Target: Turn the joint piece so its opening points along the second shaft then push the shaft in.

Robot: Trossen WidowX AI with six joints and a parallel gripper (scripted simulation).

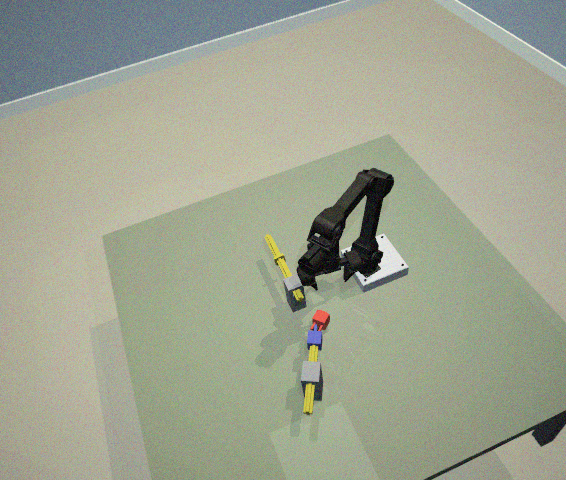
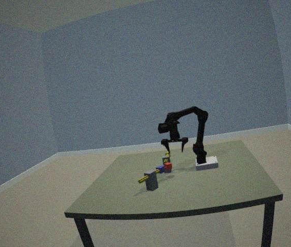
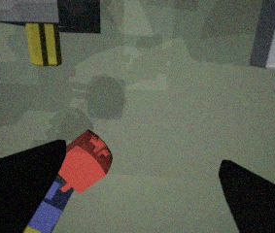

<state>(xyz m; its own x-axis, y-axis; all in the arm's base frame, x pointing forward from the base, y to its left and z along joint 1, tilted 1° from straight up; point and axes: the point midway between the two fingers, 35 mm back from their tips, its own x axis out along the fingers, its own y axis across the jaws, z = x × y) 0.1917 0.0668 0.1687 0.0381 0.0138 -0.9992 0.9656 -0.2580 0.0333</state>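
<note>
Right now my gripper tip is 80 mm above the red joint piece, 70 mm short of it and 40 mm to the right of it.
</note>
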